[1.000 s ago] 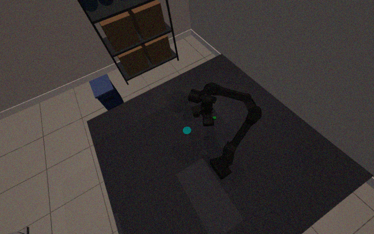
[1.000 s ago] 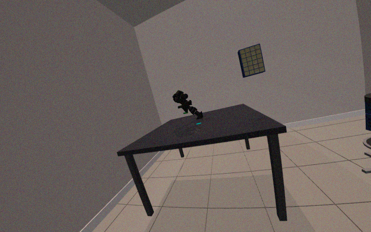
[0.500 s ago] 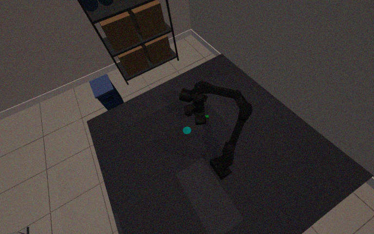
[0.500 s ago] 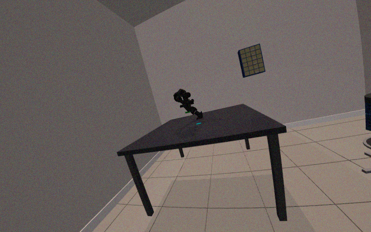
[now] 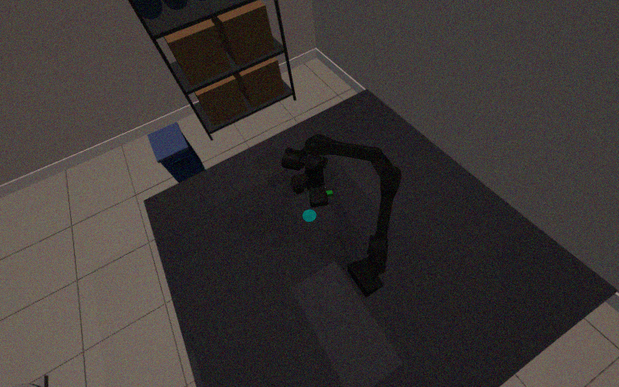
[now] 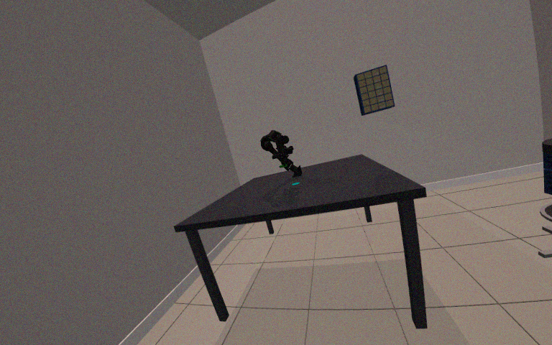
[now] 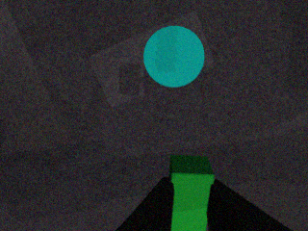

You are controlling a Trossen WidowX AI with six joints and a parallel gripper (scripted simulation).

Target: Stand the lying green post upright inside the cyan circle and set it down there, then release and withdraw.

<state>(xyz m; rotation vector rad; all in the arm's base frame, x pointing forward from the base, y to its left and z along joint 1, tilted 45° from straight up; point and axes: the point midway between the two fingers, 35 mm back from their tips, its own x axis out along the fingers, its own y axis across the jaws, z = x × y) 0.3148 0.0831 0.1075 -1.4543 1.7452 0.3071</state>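
My gripper tip is 20 mm short of the cyan circle, 50 mm to the right of it and 150 mm above it. Round my gripper tip: green post 10 mm behind, 20 mm to the right.
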